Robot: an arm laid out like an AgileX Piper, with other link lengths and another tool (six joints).
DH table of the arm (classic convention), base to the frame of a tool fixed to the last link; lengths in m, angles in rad. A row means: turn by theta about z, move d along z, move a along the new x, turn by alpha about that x. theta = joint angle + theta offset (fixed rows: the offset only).
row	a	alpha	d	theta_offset
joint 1	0.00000	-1.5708	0.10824	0.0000
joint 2	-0.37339	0.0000	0.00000	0.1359
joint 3	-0.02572	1.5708	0.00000	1.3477
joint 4	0.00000	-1.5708	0.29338	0.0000
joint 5	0.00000	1.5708	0.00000	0.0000
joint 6	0.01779	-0.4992	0.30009	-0.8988
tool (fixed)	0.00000	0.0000	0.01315	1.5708
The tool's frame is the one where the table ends.
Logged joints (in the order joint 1, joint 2, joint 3, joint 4, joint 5, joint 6), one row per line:
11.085 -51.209 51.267 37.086 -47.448 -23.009
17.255 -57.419 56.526 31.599 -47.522 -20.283
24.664 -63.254 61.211 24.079 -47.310 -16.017
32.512 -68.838 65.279 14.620 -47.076 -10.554
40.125 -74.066 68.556 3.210 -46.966 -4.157
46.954 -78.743 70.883 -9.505 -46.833 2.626
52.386 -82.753 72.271 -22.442 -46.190 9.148
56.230 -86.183 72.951 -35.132 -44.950 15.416
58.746 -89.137 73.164 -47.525 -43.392 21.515
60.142 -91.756 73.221 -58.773 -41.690 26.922
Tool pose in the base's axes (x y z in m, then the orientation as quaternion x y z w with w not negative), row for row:
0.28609 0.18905 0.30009 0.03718 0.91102 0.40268 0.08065
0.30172 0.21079 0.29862 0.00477 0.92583 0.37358 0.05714
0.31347 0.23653 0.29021 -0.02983 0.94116 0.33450 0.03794
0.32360 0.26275 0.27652 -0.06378 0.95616 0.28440 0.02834
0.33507 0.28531 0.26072 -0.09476 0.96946 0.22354 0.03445
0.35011 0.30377 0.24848 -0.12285 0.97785 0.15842 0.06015
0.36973 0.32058 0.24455 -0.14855 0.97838 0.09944 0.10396
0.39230 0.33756 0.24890 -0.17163 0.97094 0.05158 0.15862
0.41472 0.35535 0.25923 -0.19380 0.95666 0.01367 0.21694
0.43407 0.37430 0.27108 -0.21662 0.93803 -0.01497 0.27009
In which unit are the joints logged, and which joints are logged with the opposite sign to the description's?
The joints are logged in degrees. Opposite sign: joint 2, joint 3, joint 5.
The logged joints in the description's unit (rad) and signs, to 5 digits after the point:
0.19347 0.89377 -0.89478 0.64727 0.82812 -0.40158
0.30116 1.00215 -0.98656 0.55151 0.82942 -0.35401
0.43047 1.10399 -1.06833 0.42026 0.82572 -0.27955
0.56744 1.20145 -1.13933 0.25517 0.82163 -0.18420
0.70031 1.29270 -1.19653 0.05603 0.81971 -0.07255
0.81950 1.37432 -1.23714 -0.16589 0.81739 0.04583
0.91431 1.44431 -1.26137 -0.39169 0.80617 0.15966
0.98140 1.50418 -1.27324 -0.61317 0.78453 0.26906
1.02531 1.55573 -1.27695 -0.82947 0.75733 0.37551
1.04968 1.60144 -1.27795 -1.02578 0.72763 0.46988

